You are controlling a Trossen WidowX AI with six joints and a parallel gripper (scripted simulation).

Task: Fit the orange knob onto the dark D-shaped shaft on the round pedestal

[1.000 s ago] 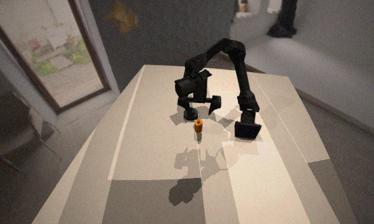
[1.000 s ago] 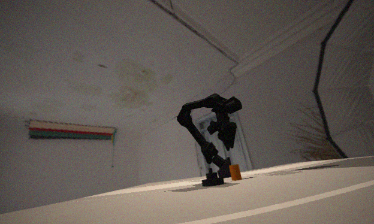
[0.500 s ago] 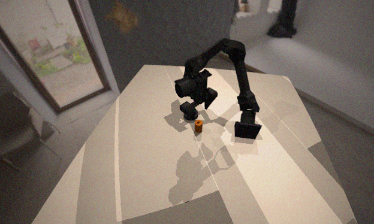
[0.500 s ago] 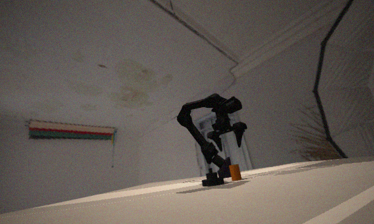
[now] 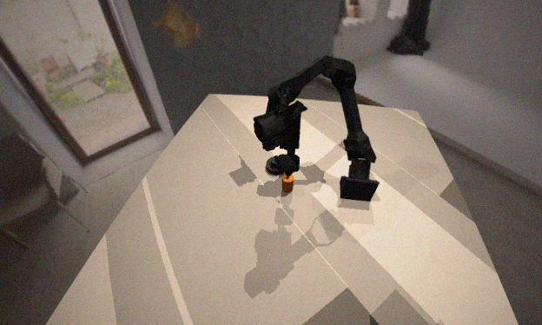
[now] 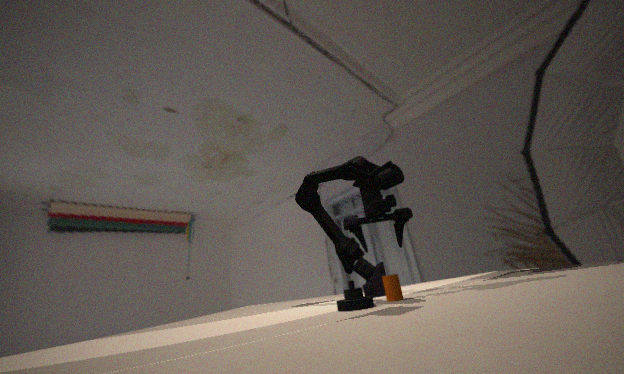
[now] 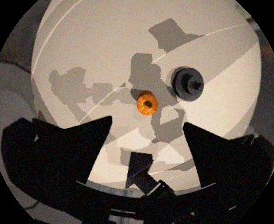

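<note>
The orange knob lies 90 mm below my gripper tip. Also, from my gripper tip: round dark pedestal: 100 mm to the right, 90 mm below, 60 mm ahead.
</note>
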